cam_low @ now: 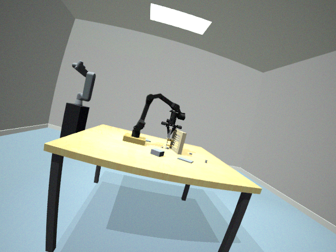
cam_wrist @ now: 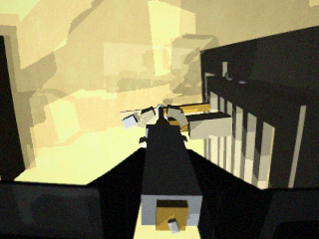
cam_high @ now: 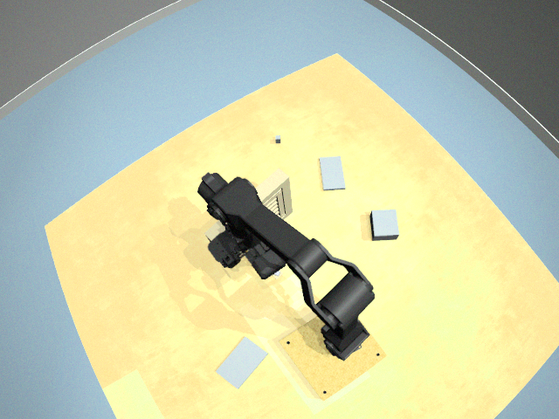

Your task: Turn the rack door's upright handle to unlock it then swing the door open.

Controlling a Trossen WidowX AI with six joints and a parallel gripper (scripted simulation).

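My gripper tip is 10 mm to the left of the upright handle and 30 mm above it. Also, from my gripper tip: small cube 350 mm ahead, 200 mm to the right, 120 mm below.
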